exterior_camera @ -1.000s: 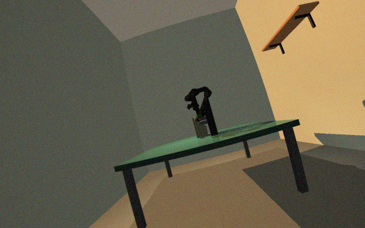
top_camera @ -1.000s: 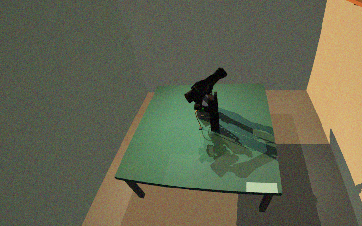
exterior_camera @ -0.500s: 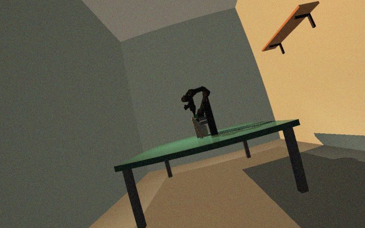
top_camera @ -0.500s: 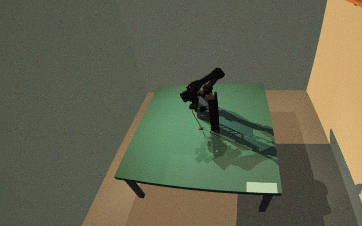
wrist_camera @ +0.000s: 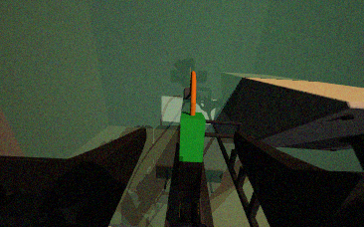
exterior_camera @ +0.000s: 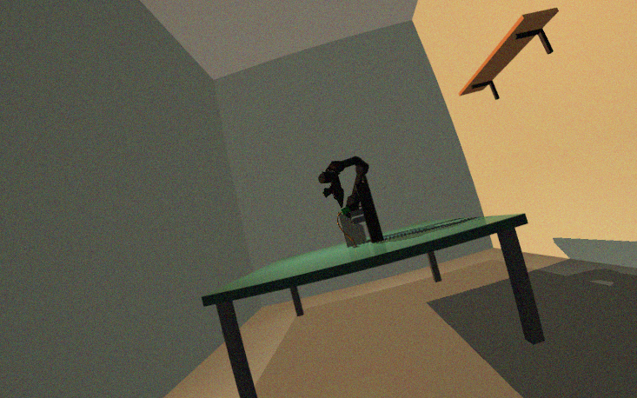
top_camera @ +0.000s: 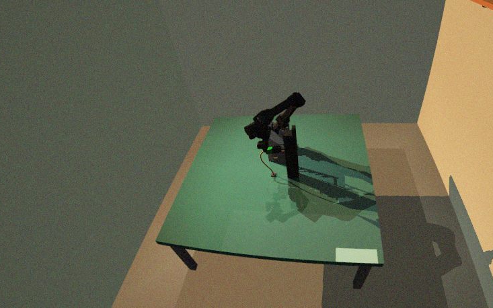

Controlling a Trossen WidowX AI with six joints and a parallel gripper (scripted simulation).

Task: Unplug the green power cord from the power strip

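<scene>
Right now my gripper tip is 3 cm to the right of the green plug, 1 cm past it and 1 cm above it.
</scene>
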